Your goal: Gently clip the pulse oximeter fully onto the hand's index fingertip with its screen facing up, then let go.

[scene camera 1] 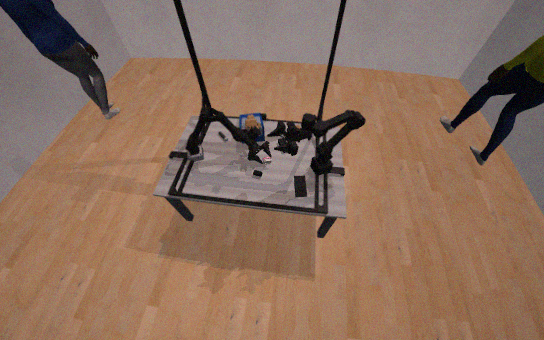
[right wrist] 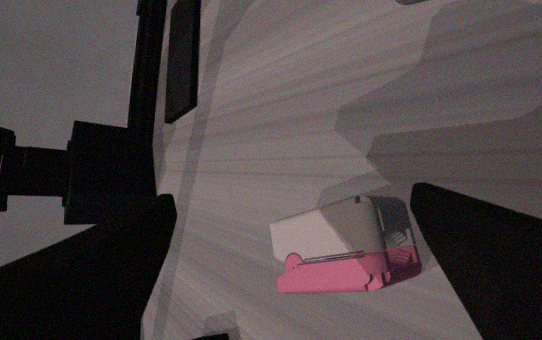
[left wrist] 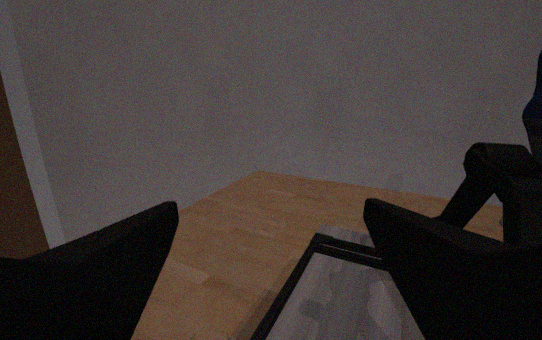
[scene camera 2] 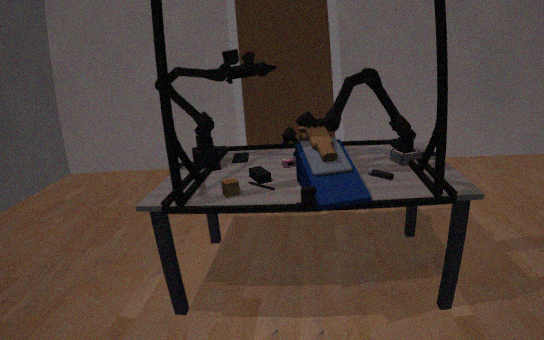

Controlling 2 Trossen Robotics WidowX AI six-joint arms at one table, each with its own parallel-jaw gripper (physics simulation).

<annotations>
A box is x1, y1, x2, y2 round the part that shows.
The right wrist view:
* right gripper: [0, 182, 541, 339]
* pulse oximeter: [270, 195, 421, 292]
</annotations>
